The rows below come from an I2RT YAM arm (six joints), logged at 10 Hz.
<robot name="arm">
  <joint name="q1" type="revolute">
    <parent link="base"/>
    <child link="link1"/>
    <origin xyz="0 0 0.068"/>
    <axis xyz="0 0 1"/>
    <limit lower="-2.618" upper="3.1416"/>
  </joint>
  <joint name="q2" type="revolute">
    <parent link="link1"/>
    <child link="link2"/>
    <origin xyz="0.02 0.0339 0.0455"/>
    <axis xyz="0 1 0"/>
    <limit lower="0" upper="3.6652"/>
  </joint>
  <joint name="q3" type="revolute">
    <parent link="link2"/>
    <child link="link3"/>
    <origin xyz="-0.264 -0.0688 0"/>
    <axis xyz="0 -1 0"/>
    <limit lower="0" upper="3.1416"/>
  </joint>
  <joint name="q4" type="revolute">
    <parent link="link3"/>
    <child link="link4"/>
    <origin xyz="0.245 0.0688 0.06"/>
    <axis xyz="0 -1 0"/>
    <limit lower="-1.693" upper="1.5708"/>
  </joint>
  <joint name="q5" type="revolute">
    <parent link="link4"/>
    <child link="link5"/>
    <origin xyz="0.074 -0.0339 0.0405"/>
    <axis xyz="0 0 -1"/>
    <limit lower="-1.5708" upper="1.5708"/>
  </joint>
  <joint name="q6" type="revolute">
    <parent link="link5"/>
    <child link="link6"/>
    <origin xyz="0.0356 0 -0.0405"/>
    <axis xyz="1 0 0"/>
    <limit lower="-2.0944" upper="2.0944"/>
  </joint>
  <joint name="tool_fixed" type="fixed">
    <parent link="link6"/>
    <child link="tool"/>
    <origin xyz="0 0 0" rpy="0 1.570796 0"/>
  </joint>
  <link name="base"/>
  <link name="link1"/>
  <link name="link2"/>
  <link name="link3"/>
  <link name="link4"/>
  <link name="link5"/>
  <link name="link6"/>
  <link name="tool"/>
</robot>
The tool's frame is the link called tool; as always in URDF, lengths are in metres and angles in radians.
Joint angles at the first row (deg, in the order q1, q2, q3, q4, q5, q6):
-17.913, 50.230, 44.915, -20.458, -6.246, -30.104
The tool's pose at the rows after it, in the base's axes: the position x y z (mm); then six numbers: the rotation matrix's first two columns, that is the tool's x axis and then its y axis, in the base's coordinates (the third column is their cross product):
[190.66, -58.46, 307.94, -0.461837, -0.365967, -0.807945, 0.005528, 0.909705, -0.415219]
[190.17, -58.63, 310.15, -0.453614, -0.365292, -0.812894, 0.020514, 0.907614, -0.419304]
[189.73, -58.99, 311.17, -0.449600, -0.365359, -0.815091, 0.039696, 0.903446, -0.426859]
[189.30, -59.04, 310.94, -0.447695, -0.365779, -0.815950, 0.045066, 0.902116, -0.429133]
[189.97, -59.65, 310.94, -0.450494, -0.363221, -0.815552, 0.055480, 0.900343, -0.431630]
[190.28, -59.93, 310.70, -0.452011, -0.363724, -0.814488, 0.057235, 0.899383, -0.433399]
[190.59, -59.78, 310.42, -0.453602, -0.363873, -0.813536, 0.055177, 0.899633, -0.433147]
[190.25, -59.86, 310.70, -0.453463, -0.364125, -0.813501, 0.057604, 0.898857, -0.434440]
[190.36, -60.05, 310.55, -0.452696, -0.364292, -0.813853, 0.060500, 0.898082, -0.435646]
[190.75, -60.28, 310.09, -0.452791, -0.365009, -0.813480, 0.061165, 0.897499, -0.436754]
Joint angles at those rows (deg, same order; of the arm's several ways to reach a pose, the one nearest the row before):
-17.930, 50.099, 44.969, -19.684, -4.954, -29.486
-17.928, 49.838, 45.037, -19.118, -4.441, -29.252
-17.895, 49.580, 44.867, -18.391, -3.484, -29.126
-17.906, 49.400, 44.648, -18.079, -3.254, -29.110
-17.901, 49.569, 44.648, -17.776, -2.625, -28.987
-17.924, 49.658, 44.626, -17.679, -2.476, -29.054
-17.853, 49.746, 44.647, -17.754, -2.462, -29.069
-17.886, 49.658, 44.649, -17.755, -2.354, -29.091
-17.907, 49.659, 44.561, -17.534, -2.236, -29.091
-17.928, 49.745, 44.471, -17.328, -2.196, -29.145

